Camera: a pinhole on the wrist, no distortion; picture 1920 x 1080 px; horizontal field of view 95.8 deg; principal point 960.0 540.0 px. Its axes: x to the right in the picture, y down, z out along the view. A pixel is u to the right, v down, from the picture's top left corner.
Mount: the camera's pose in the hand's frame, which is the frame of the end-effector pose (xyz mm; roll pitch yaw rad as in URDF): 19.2 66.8 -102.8 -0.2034 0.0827 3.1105
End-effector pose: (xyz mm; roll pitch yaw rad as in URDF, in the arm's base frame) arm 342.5 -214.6 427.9 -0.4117 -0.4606 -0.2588
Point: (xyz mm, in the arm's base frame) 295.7 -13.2 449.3
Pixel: 1271 69
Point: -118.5 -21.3 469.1
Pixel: 1811 616
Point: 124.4 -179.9 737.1
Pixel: 1023 802
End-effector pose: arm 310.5 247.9 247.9 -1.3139 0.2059 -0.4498
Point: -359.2 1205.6 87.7
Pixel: outside the picture
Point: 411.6 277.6 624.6
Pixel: outside the picture
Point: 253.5 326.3 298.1
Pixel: 1432 804
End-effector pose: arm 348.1 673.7 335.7 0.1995 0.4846 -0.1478
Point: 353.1 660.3 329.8
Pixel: 955 962
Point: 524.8 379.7 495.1
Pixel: 677 927
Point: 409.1 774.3 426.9
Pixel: 1003 48
